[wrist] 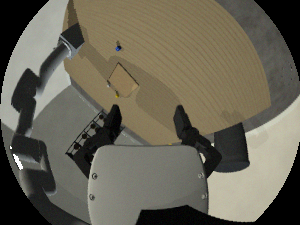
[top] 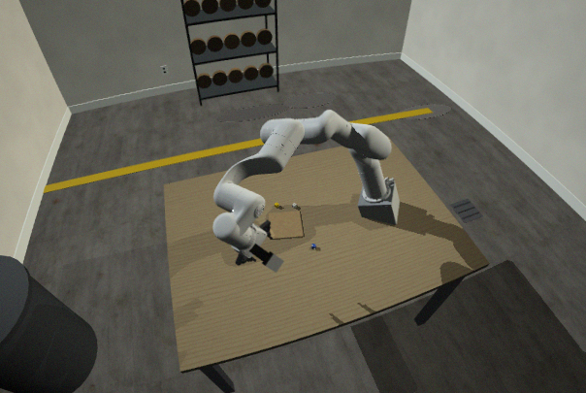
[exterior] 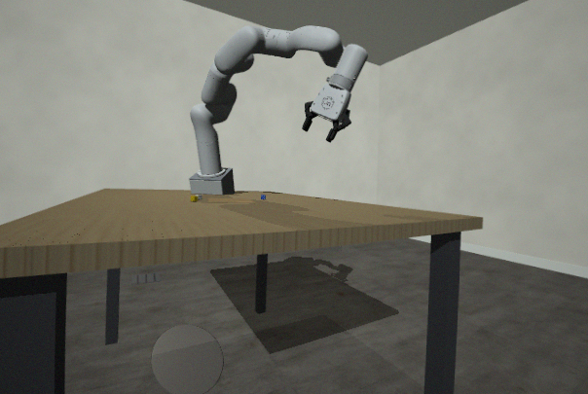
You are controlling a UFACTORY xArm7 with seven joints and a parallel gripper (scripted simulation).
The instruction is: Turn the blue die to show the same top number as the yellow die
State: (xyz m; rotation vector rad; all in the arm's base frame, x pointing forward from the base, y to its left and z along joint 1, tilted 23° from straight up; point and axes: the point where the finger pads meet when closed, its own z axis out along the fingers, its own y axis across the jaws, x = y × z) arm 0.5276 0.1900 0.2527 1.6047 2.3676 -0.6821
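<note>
Right now my hand is 310 mm to the left of the yellow die, 220 mm above it and 190 mm past it. From my hand the other things lie so: white die: 280 mm to the right, 260 mm behind, 220 mm below; blue die: 240 mm behind, 220 mm below, 40 mm to the right; tan mat: 230 mm below, 200 mm to the right, 180 mm behind.
</note>
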